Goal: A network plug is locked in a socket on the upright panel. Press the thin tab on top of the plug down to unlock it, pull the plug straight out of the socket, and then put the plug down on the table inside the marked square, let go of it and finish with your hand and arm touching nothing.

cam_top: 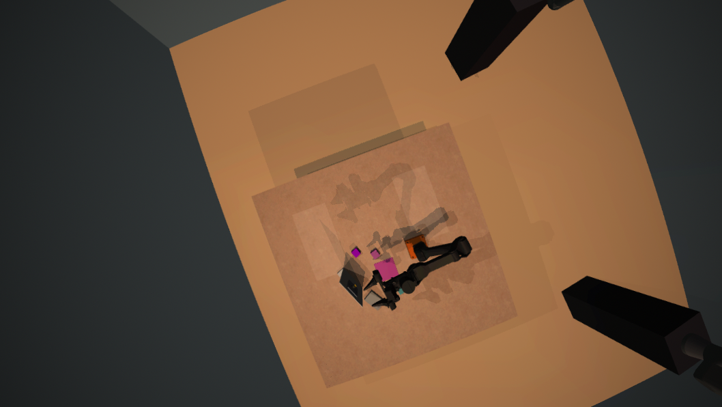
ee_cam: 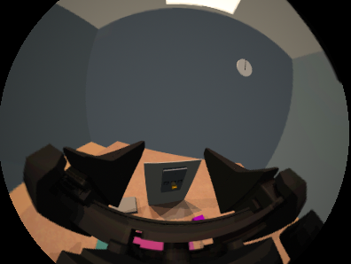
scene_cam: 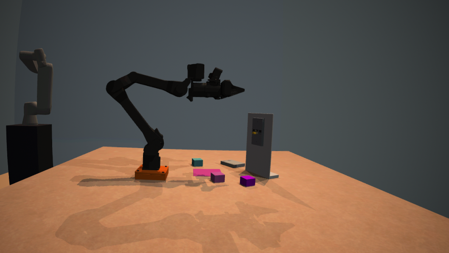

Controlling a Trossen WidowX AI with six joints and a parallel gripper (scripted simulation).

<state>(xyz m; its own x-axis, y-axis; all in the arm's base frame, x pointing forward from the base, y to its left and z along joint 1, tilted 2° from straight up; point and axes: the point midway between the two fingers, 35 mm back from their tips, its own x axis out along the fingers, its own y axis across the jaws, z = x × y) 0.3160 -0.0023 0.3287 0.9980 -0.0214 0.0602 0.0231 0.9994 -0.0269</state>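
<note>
Now: gripper tip 17 cm above the network plug, 7 cm short of it and 2 cm to the left of it. Also, from my gripper tip: flat grey slab (34 cm below, 16 cm to the left, 3 cm ahead); pink marked square (35 cm below, 12 cm behind, 3 cm to the left); grey upright panel (23 cm below, 9 cm ahead, 2 cm to the right).
</note>
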